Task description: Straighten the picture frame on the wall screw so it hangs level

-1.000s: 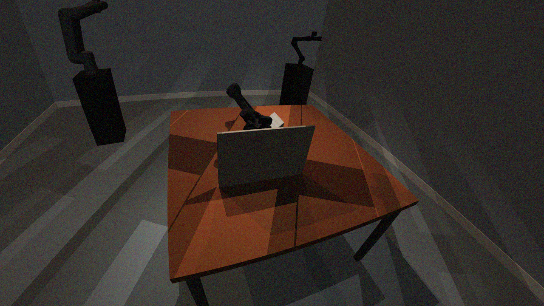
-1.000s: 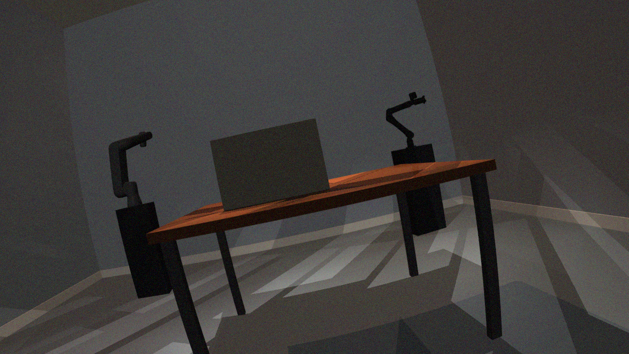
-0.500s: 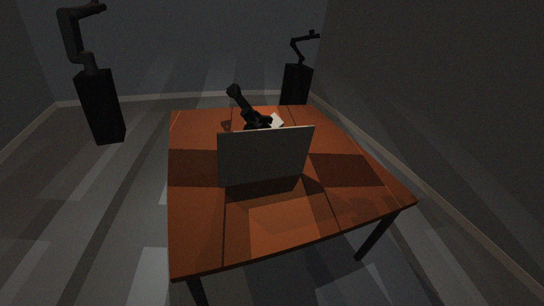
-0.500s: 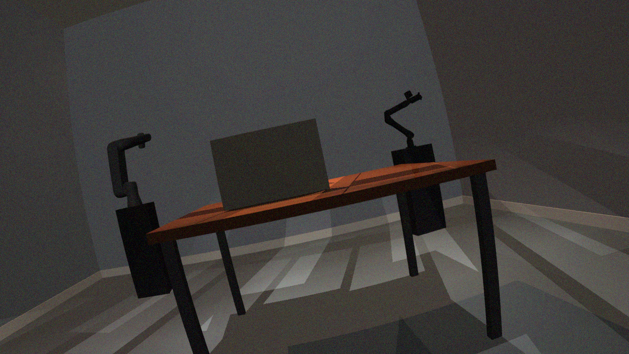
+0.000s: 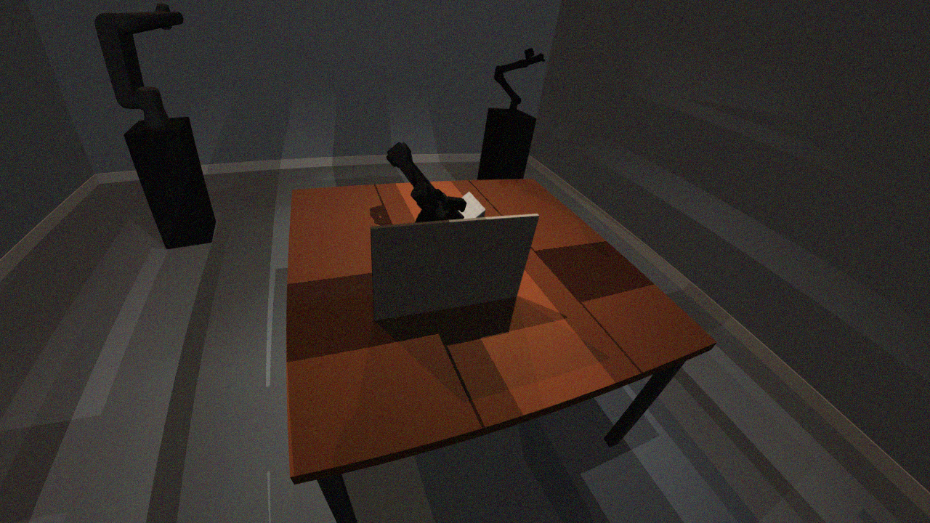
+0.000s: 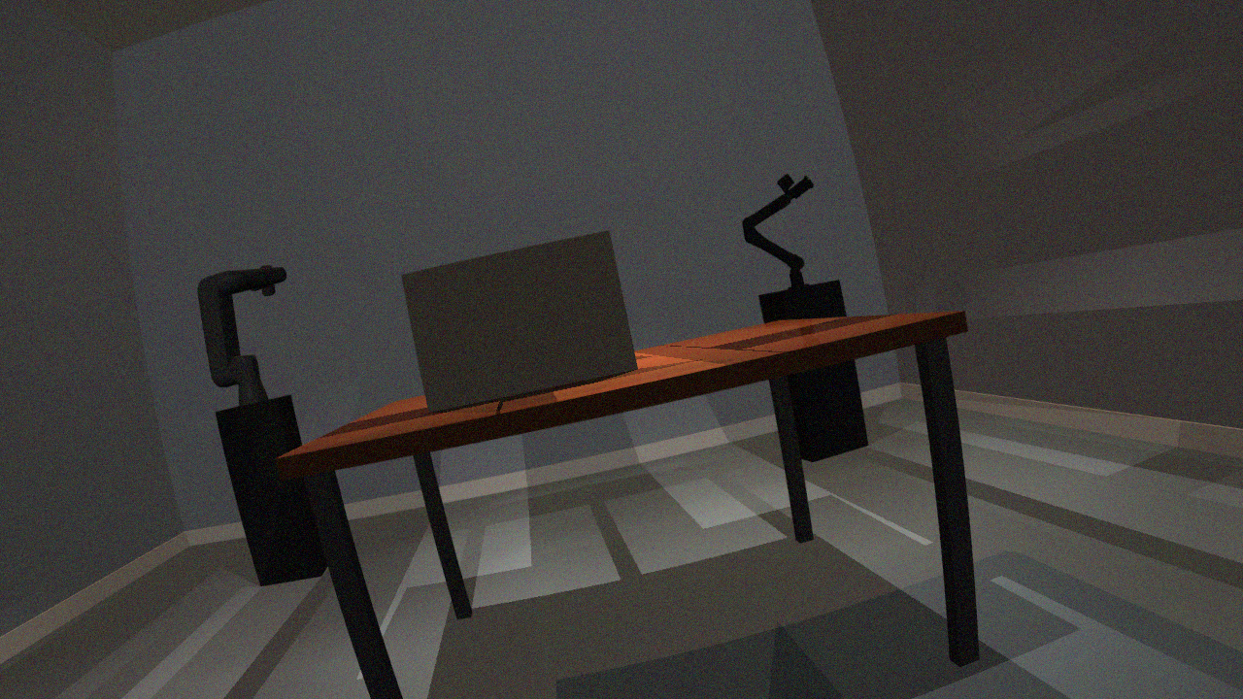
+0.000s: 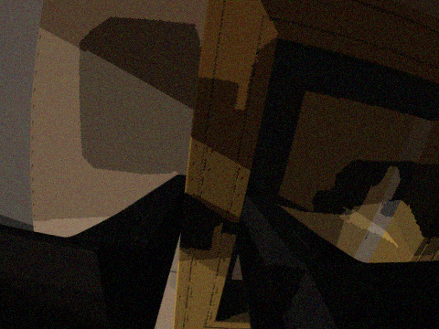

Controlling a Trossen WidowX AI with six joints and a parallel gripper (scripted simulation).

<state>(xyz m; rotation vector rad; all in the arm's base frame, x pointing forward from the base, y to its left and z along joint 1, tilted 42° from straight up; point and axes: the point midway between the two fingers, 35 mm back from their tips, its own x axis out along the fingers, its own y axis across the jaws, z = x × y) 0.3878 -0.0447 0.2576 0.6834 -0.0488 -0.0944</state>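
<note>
The yellow-brown picture frame lies 50 mm below my gripper tip and 10 mm to the right of it. Also, from my gripper tip: wall panel (60 mm below, 20 mm ahead, 10 mm to the right).
</note>
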